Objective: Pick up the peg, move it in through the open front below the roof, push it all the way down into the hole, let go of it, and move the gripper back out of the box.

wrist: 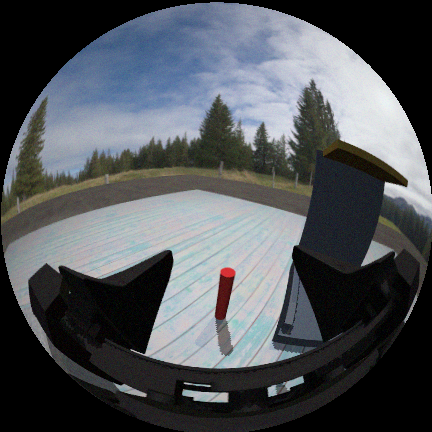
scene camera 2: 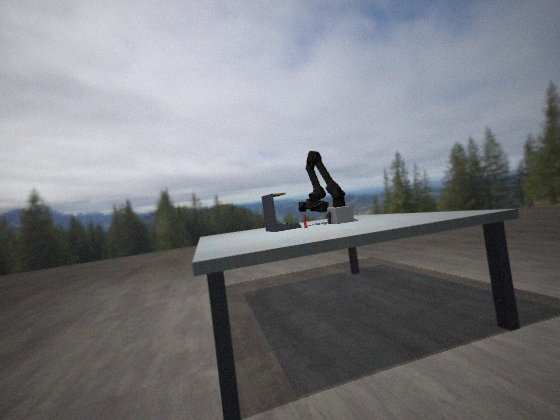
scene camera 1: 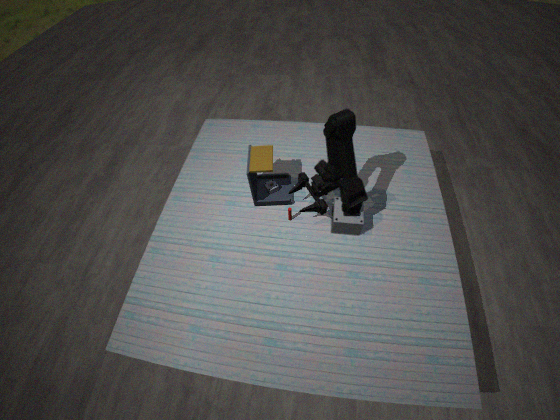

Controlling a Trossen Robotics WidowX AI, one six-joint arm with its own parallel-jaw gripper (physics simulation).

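Pixels of known places: gripper, between the fingertips: (wrist: pixel 234 255) (scene camera 2: pixel 305 208) (scene camera 1: pixel 294 202); arm's base, origin of its link: (scene camera 2: pixel 339 206) (scene camera 1: pixel 351 208).
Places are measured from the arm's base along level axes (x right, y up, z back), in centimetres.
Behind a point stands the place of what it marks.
The red peg (scene camera 1: pixel 290 214) @(x 0.9, y -5.2, z -24.2 cm) (scene camera 2: pixel 305 221) @(x 0.7, y -6.0, z -24.4 cm) (wrist: pixel 225 295) @(x 1.9, y -4.6, z -23.9 cm) stands upright on the table, beside the dark box (scene camera 1: pixel 251 187) @(x 8.3, y 3.9, z -39.9 cm) (scene camera 2: pixel 270 215) @(x 13.5, y 0.0, z -40.7 cm) (wrist: pixel 342 215) @(x 15.0, y 3.0, z -39.8 cm). The box has a tall back wall, a low-rimmed floor and a yellow roof (scene camera 1: pixel 261 158) @(x 16.0, y 12.6, z -35.3 cm) (scene camera 2: pixel 277 194) @(x 9.7, y 11.9, z -36.0 cm) (wrist: pixel 365 161) @(x 14.4, y 11.6, z -31.8 cm) jutting out from the wall's top. A small grey holder (scene camera 1: pixel 271 186) @(x 16.4, y -5.9, z -32.9 cm) sits on the box floor; its hole is too small to make out clearly. My gripper (scene camera 1: pixel 296 201) @(x 2.5, y 1.5, z -22.6 cm) (scene camera 2: pixel 299 206) @(x 2.5, y 1.5, z -22.6 cm) (wrist: pixel 234 255) @(x 2.5, y 1.5, z -22.6 cm) is open and empty. In the wrist view the peg shows between the spread fingers, and the right finger hides part of the box.
The arm's light grey base (scene camera 1: pixel 347 226) @(x -6.2, y -3.1, z -1.6 cm) (scene camera 2: pixel 341 215) @(x -5.9, y -5.3, z -3.8 cm) stands on the pale striped table (scene camera 1: pixel 300 300) @(x -33.3, y -9.9, z -20.4 cm) (scene camera 2: pixel 360 235) @(x -61.2, y -10.2, z -36.5 cm) (wrist: pixel 190 215) @(x -24.8, y -9.8, z -50.5 cm), on the far side of the gripper from the box. The box's low floor rim lies close to one fingertip in scene camera 1.
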